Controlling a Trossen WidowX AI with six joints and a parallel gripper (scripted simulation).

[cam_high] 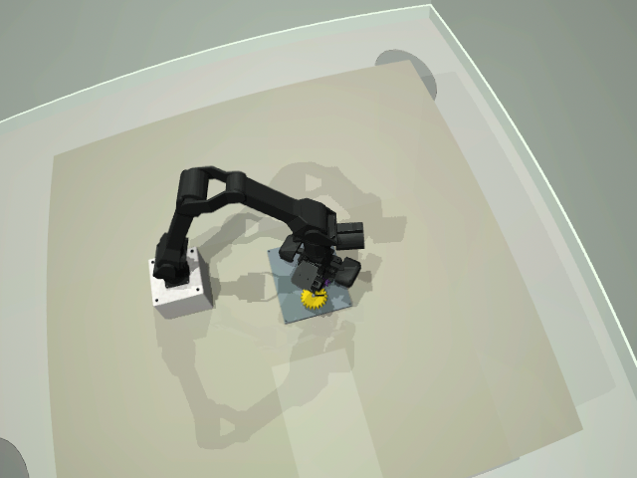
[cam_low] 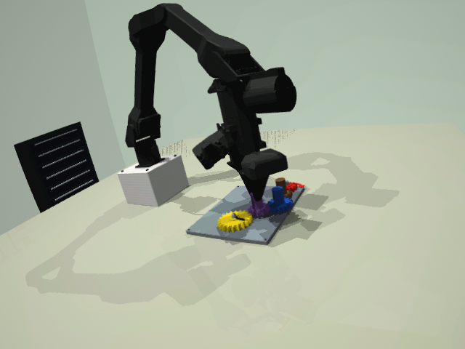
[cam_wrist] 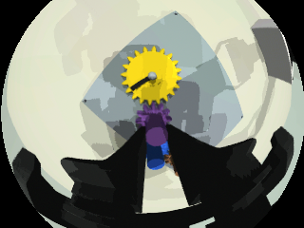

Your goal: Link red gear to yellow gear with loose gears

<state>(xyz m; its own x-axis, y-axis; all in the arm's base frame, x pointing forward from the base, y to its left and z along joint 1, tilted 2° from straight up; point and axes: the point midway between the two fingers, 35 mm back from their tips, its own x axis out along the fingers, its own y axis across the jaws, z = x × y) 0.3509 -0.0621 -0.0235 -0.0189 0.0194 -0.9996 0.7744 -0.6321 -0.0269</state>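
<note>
The purple gear is 10 mm below my gripper tip. From my gripper tip the other things lie so: brown gear 20 mm ahead, 70 mm to the left, 20 mm below; blue gear 30 mm ahead, 30 mm to the left, 20 mm below; yellow gear 30 mm behind, 40 mm to the right, 20 mm below.
</note>
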